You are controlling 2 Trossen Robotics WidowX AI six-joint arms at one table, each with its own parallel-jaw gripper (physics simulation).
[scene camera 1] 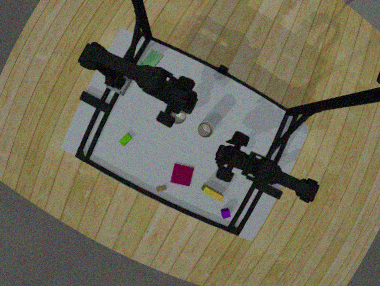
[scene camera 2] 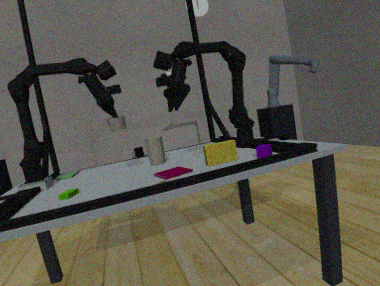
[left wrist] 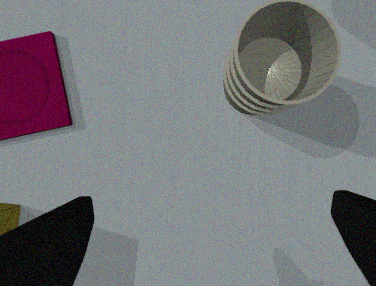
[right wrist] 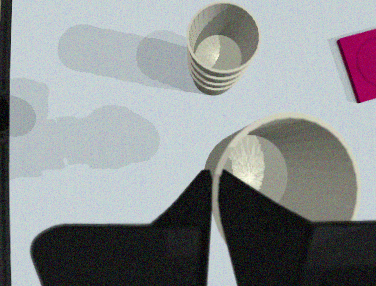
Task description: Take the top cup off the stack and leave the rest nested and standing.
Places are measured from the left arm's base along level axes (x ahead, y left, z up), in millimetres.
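Where they show: left gripper, fingertip midpoint: (scene camera 2: 172, 111) (left wrist: 212, 204); right gripper, fingertip midpoint: (right wrist: 212, 178); left arm's base at its link origin: (scene camera 2: 246, 140); right arm's base at its link origin: (scene camera 1: 118, 82) (scene camera 2: 35, 180).
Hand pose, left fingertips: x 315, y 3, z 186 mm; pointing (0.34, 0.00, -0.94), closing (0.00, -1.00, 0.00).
Observation:
Each offset is from my left fingertips to the top centre of the thing. Level surfaces: height alone.
A stack of beige cups @(88 mm ahead, 62 mm right, 94 mm down) (scene camera 1: 205, 129) (scene camera 2: 155, 150) (left wrist: 277, 57) (right wrist: 222, 48) stands upright and nested near the table's middle. My right gripper (scene camera 1: 172, 114) (scene camera 2: 113, 114) (right wrist: 212, 178) is shut on the wall of a single beige cup @(222 mm ahead, 64 mm right, 24 mm up) (scene camera 1: 179, 116) (scene camera 2: 116, 123) (right wrist: 286, 159). It holds that cup in the air, well above the table and to the left of the stack. My left gripper (scene camera 1: 224, 159) (scene camera 2: 174, 105) is open and empty, hanging high to the right of the stack. One of its fingers shows at the lower left of the left wrist view.
On the grey table @(207 mm down) (scene camera 1: 146, 147) (scene camera 2: 118, 176) lie a magenta flat pad @(90 mm ahead, 186 mm left, 199 mm down) (scene camera 1: 182, 174) (scene camera 2: 173, 172) (left wrist: 54, 85), a yellow sponge @(84 mm back, 203 mm left, 137 mm down) (scene camera 1: 212, 192) (scene camera 2: 220, 152), a purple cube @(206 mm back, 284 mm left, 167 mm down) (scene camera 1: 226, 213) (scene camera 2: 264, 150), a green block @(425 mm ahead, 140 mm left, 192 mm down) (scene camera 1: 125, 139) (scene camera 2: 68, 193), a pale green card @(481 mm ahead, 278 mm right, 197 mm down) (scene camera 1: 152, 58) (scene camera 2: 67, 175) and a small brown block @(158 mm ahead, 296 mm left, 199 mm down) (scene camera 1: 161, 188).

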